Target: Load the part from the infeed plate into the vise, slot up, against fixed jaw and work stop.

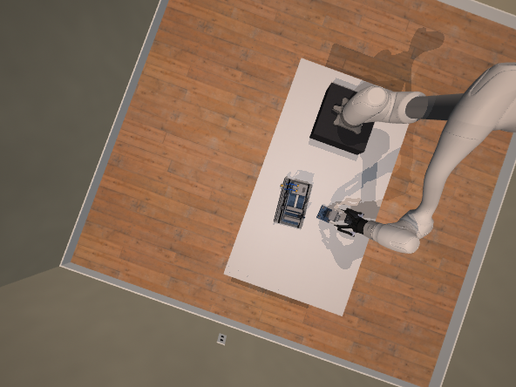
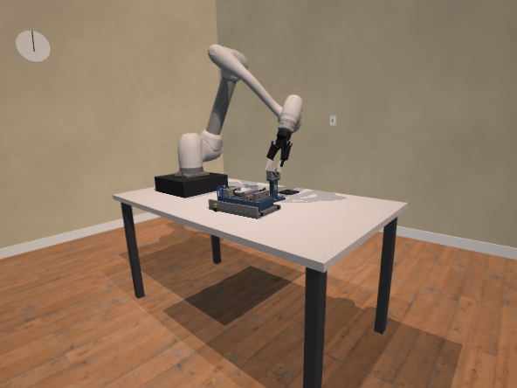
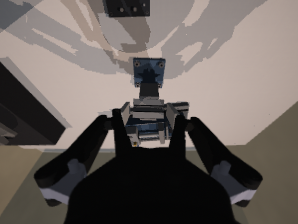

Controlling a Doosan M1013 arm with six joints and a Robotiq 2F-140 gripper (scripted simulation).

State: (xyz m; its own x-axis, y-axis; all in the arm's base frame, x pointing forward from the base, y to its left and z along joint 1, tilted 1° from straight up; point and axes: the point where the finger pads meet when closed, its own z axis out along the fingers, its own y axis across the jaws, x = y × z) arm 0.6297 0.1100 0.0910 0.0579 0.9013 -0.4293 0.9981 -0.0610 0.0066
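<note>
Right now the part is 10 mm to the right of my hand and 20 mm below it. The rest, counted from my hand: vise base 10 mm ahead, 230 mm to the right, 140 mm below.
</note>
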